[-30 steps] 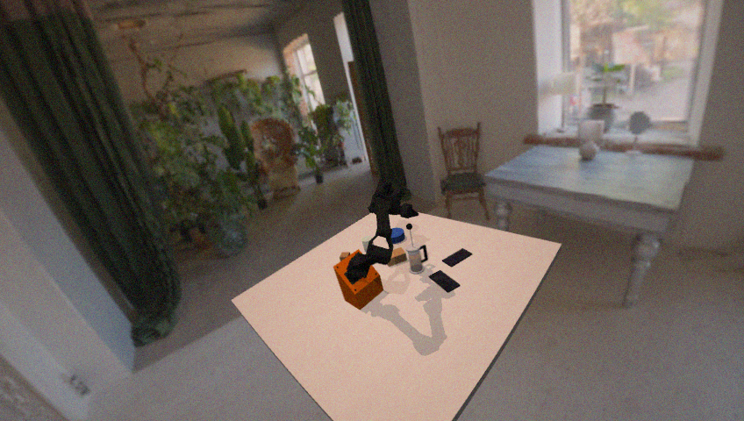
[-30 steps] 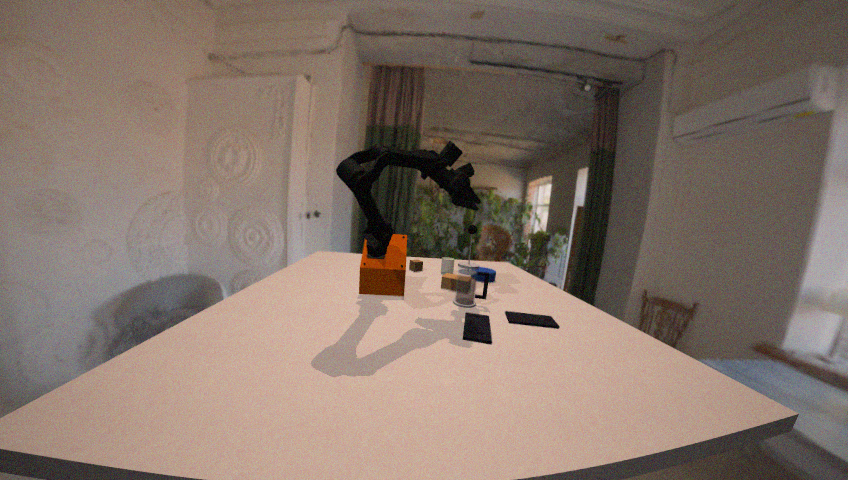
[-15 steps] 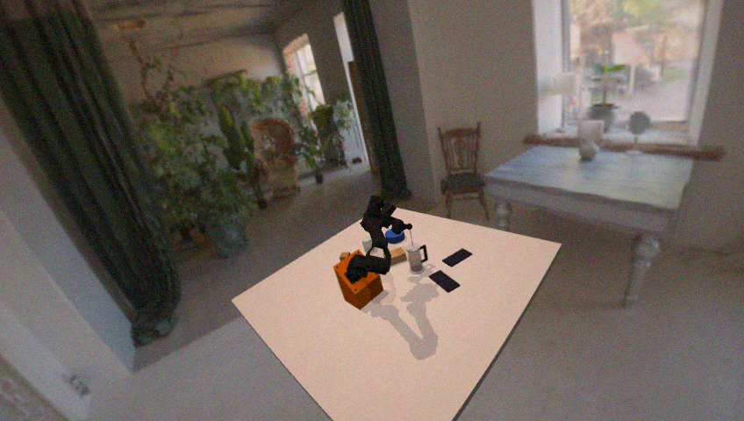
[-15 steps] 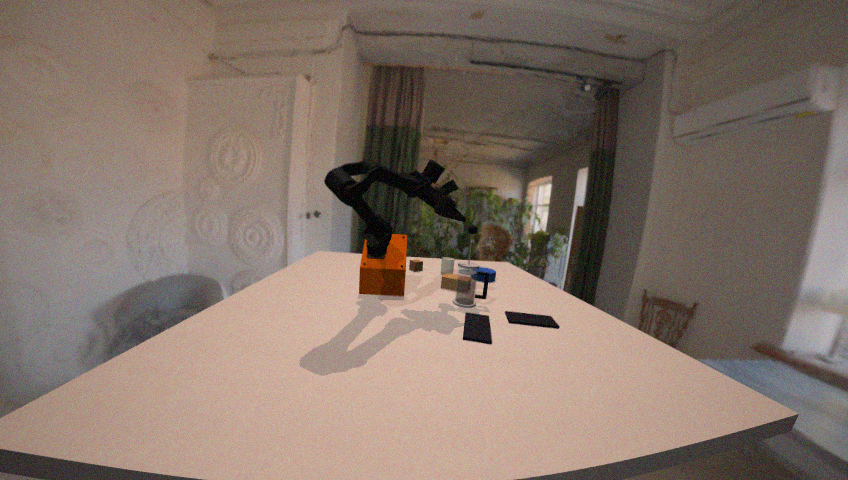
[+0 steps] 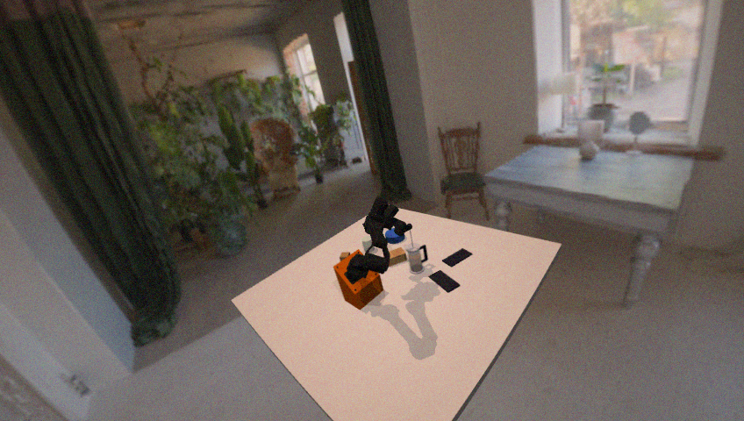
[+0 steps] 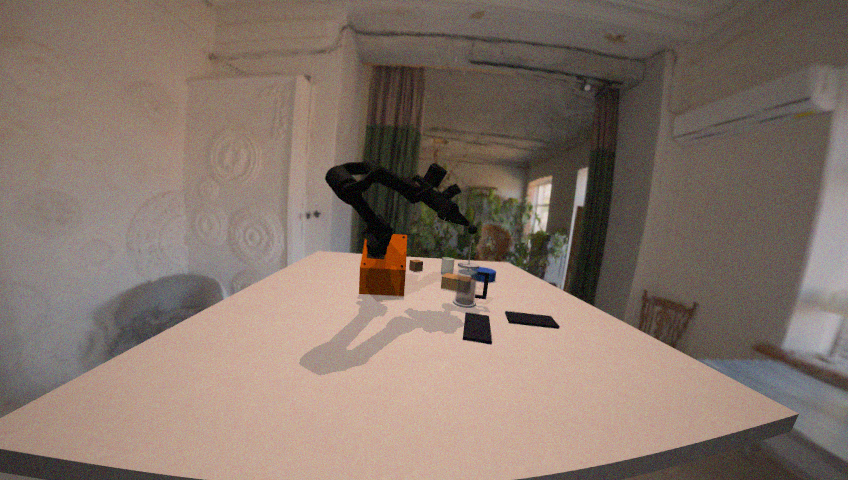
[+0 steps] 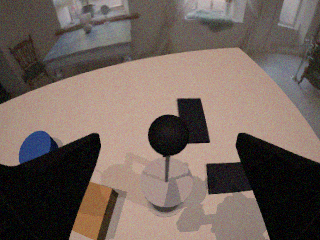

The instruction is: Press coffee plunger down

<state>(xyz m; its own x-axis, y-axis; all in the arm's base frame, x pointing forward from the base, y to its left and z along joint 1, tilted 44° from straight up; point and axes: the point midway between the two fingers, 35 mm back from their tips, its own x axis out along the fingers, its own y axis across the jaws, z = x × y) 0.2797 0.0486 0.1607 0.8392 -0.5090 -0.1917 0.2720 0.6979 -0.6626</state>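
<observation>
The coffee press is 150 mm below my gripper tip, 30 mm ahead of it and 10 mm to the right of it. The rest, counted from my gripper tip: small brown cube 410 mm to the left, 250 mm below, 140 mm behind; tan block 250 mm below, 150 mm to the left, 20 mm ahead.
</observation>
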